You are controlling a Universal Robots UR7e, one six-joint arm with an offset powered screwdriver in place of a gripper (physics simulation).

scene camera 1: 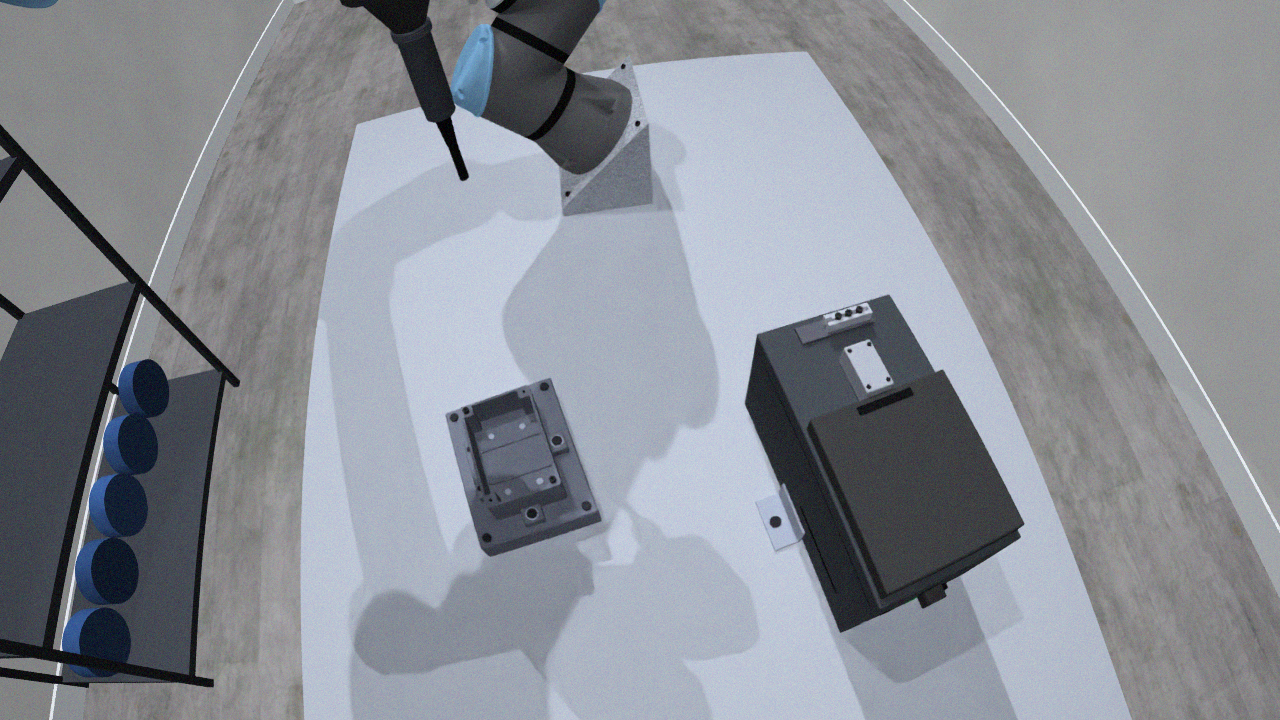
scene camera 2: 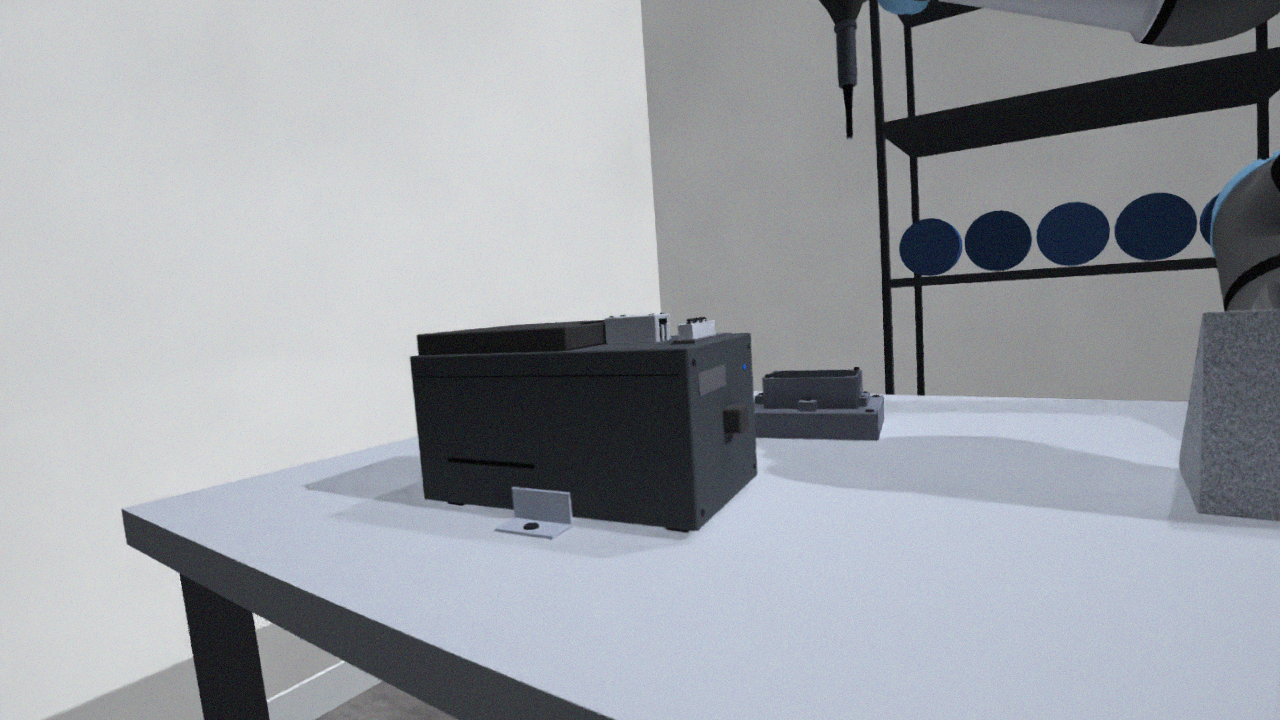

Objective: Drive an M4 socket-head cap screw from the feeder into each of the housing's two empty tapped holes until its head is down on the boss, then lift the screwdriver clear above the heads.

In view: a dark feeder cover (scene camera 1: 920, 491) and a grey baseplate (scene camera 1: 566, 515).
The dark feeder cover shows as well in scene camera 2 (scene camera 2: 561, 336).
